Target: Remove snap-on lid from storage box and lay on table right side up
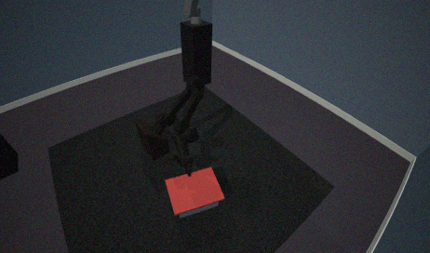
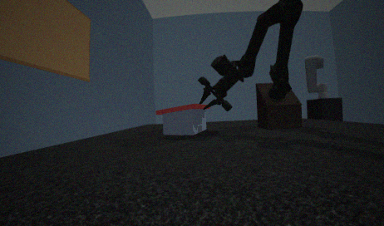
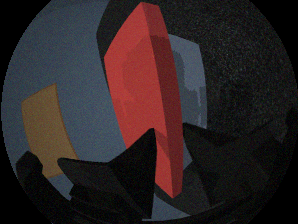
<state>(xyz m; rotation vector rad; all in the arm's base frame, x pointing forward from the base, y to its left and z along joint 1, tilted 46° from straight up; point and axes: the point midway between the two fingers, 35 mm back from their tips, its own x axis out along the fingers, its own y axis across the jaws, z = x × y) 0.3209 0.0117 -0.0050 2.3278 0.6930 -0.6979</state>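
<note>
My gripper tip is now 70 mm short of the red lid and 20 mm to the left of it. Also, from my gripper tip: storage box (70 mm ahead, 60 mm below, 20 mm to the right).
</note>
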